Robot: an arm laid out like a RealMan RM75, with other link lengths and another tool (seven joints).
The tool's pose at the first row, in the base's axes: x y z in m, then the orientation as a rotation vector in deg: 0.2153 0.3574 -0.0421 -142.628 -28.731 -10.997
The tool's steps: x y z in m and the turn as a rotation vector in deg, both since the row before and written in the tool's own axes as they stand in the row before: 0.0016 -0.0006 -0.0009 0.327 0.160 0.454; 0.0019 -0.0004 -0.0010 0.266 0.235 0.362; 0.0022 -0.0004 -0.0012 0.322 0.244 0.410; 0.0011 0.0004 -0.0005 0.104 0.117 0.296; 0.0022 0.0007 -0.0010 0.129 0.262 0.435; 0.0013 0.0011 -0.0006 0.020 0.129 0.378; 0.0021 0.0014 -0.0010 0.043 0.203 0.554; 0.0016 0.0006 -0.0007 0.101 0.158 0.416; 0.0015 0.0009 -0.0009 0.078 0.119 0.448; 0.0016 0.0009 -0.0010 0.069 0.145 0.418; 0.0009 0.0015 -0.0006 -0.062 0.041 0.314; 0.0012 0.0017 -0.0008 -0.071 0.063 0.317; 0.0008 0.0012 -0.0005 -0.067 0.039 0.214
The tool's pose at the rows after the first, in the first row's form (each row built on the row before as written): 0.2165 0.3578 -0.0407 -142.368 -28.089 -10.919; 0.2181 0.3581 -0.0392 -142.131 -27.534 -10.988; 0.2199 0.3583 -0.0375 -141.846 -26.915 -11.032; 0.2211 0.3580 -0.0370 -141.776 -26.496 -11.027; 0.2234 0.3575 -0.0360 -141.677 -25.842 -11.137; 0.2250 0.3567 -0.0358 -141.699 -25.317 -11.136; 0.2274 0.3556 -0.0353 -141.712 -24.541 -11.148; 0.2291 0.3551 -0.0347 -141.651 -23.956 -11.146; 0.2308 0.3543 -0.0341 -141.624 -23.349 -11.088; 0.2326 0.3534 -0.0334 -141.594 -22.768 -11.077; 0.2339 0.3521 -0.0336 -141.695 -22.360 -11.013; 0.2355 0.3506 -0.0336 -141.800 -21.939 -10.977; 0.2366 0.3496 -0.0337 -141.890 -21.656 -10.952
